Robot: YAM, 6 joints.
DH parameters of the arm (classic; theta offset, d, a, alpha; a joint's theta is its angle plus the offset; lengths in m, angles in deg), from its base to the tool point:
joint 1: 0 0.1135 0.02 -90
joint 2: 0 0 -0.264 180
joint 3: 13.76 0 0.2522 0
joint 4: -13.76 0 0.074 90
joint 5: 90 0 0 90
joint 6: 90 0.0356 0 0
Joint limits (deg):
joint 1: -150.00..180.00
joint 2: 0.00..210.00
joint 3: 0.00..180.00
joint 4: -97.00..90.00
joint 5: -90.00..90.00
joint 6: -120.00..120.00
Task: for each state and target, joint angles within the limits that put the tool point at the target. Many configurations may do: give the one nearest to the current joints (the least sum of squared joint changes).
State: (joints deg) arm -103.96 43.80 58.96 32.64 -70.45 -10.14
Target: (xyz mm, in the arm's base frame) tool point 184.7 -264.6 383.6
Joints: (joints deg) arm -60.91 82.16 65.42 31.00 -67.02 -10.14
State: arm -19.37 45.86 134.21 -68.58 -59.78 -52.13
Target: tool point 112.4 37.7 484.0
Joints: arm 3.44 60.78 99.44 -79.34 -60.17 -52.13
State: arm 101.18 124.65 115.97 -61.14 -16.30 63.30
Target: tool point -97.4 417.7 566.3
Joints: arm 102.22 122.73 158.21 -14.13 -10.95 63.30
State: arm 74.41 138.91 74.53 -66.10 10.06 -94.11
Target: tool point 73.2 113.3 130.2
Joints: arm 60.36 107.76 37.73 -96.70 12.31 -94.11
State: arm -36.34 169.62 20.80 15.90 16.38 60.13
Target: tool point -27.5 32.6 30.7
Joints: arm -52.51 156.79 0.00 -4.48 3.19 60.13
